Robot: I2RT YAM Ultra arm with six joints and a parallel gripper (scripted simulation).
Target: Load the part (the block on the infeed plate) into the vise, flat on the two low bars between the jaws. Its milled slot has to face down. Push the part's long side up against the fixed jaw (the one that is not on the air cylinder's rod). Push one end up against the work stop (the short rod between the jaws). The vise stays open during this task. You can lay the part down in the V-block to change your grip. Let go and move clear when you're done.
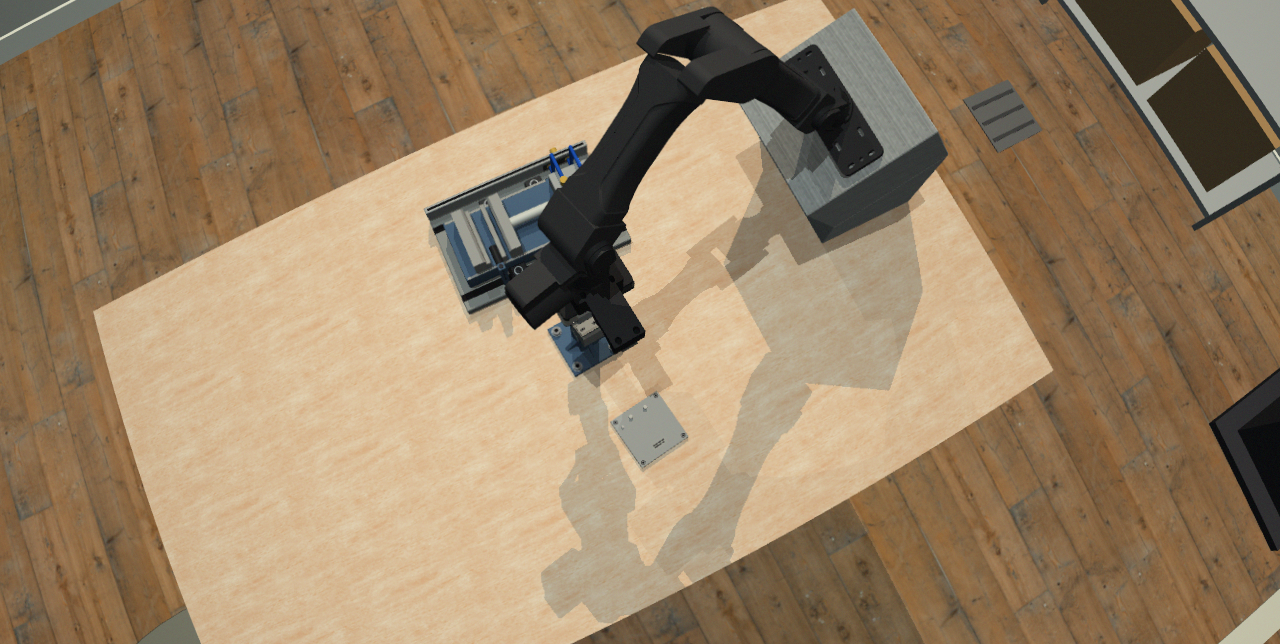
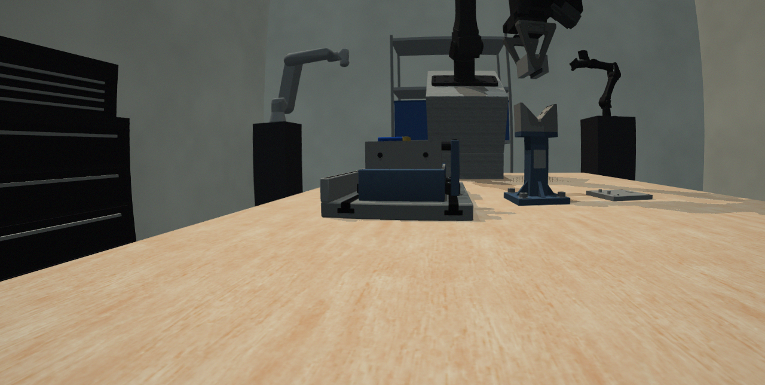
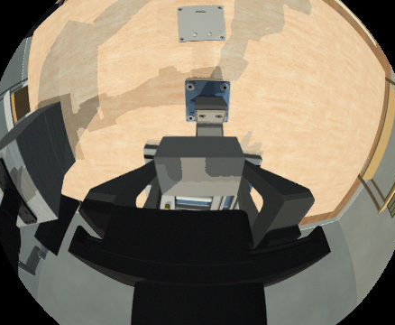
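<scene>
Right now my hand is 21 cm to the left of the fixed jaw, 15 cm above it and 12 cm short of it. Also, from my hand: part: 1 cm below; work stop rod: 16 cm to the right, 14 cm below, 9 cm ahead; air cylinder: 21 cm to the right, 15 cm below, 8 cm behind.
</scene>
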